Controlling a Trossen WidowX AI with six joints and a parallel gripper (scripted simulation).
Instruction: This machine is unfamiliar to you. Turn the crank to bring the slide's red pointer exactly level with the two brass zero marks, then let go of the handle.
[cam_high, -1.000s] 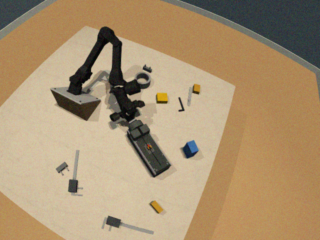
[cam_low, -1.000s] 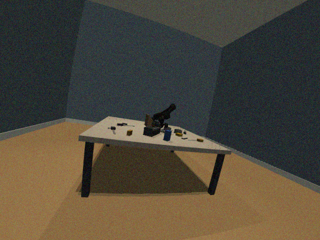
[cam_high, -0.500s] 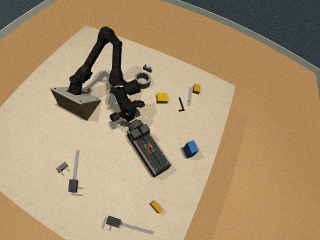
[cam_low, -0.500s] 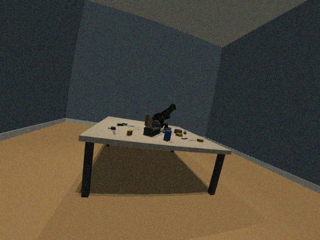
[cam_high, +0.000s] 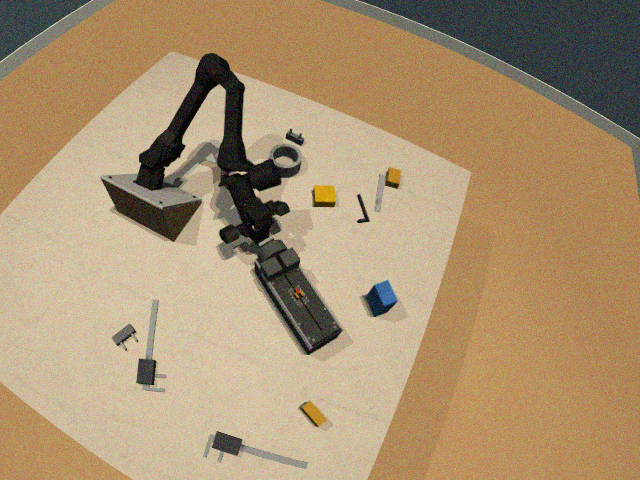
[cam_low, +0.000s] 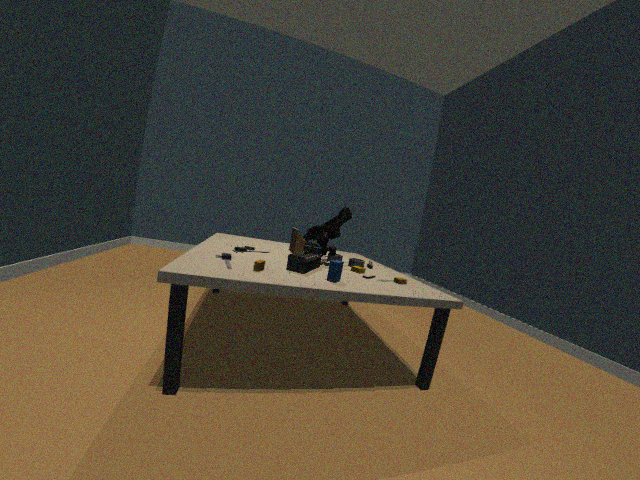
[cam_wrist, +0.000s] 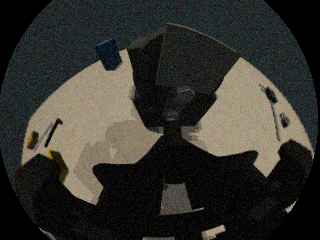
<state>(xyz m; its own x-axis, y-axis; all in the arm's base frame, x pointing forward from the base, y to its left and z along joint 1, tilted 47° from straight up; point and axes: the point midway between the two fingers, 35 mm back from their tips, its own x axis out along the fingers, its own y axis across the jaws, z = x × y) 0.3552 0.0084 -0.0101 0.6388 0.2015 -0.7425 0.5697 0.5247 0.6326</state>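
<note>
My gripper tip is now 2 cm past the crank handle, 1 cm to the right of it and 3 cm below it. The rest, counted from my gripper tip: yellow block 8 cm ahead, 24 cm to the left, 2 cm below; red pointer 12 cm ahead, 10 cm to the right, 5 cm above; black hex key 21 cm ahead, 24 cm to the left, 3 cm below.
</note>
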